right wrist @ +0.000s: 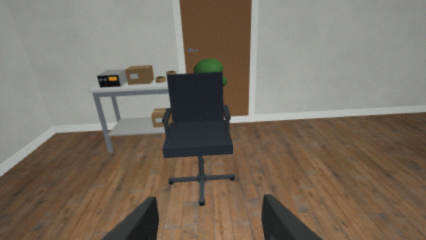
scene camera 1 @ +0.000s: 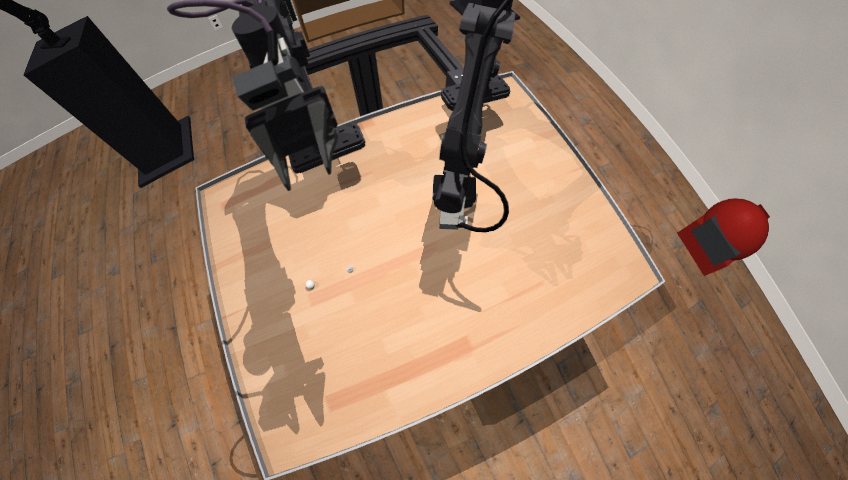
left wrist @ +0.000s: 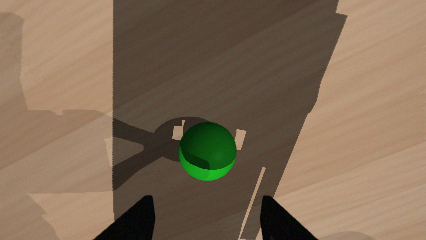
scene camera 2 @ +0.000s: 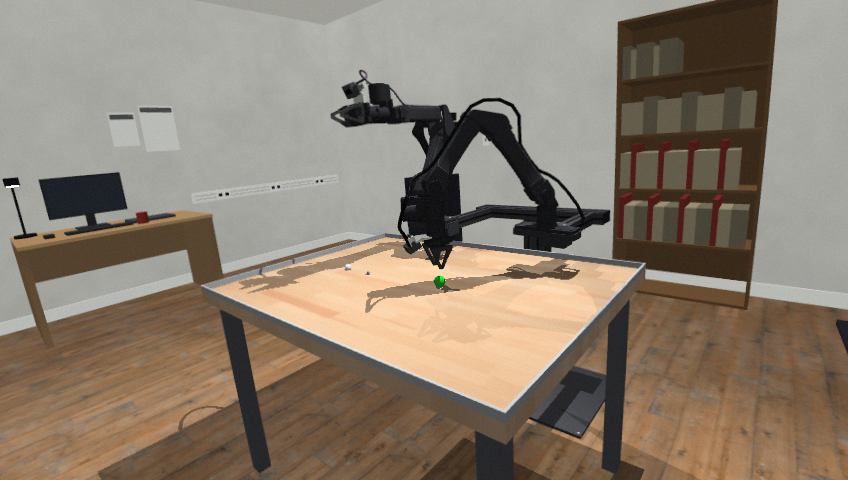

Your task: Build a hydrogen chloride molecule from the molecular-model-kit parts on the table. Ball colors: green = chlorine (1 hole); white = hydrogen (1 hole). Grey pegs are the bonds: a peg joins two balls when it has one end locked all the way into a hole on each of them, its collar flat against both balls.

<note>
In view: my left gripper point(scene camera 2: 438, 267), my right gripper point(scene camera 1: 307, 179) and a green ball point(left wrist: 207, 151).
My left gripper also shows in the left wrist view point(left wrist: 207, 206). My right gripper shows as well in the right wrist view point(right wrist: 210, 206) and in scene camera 2 point(scene camera 2: 335, 115). The right wrist view misses the green ball: it is out of frame.
</note>
